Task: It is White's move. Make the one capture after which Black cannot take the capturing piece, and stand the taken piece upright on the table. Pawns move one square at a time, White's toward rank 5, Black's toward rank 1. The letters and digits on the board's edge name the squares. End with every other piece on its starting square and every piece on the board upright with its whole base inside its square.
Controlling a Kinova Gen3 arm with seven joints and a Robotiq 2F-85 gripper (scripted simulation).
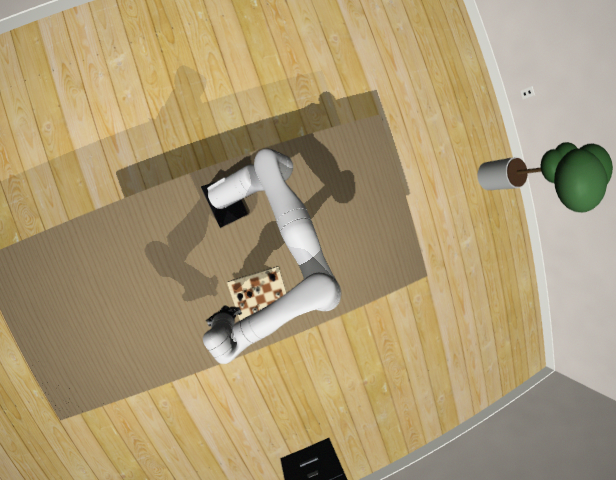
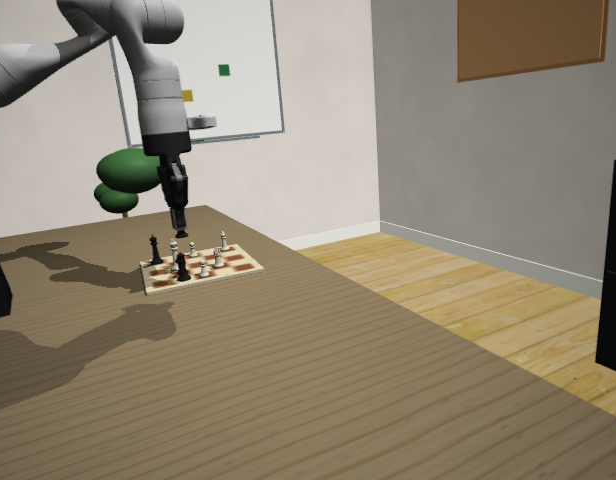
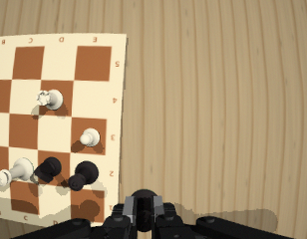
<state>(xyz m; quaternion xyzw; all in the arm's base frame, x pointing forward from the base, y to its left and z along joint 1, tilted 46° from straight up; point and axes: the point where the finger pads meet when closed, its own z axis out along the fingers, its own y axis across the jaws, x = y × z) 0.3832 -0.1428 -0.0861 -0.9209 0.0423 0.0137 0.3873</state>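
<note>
Right now my hand is 20 mm short of the tall white piece, 130 mm to the right of it and 100 mm above it. The rest, counted from my hand: black pawn (10 mm below); tall black piece (10 mm behind, 210 mm to the left, 100 mm below); chessboard (60 mm ahead, 130 mm to the left, 130 mm below).
</note>
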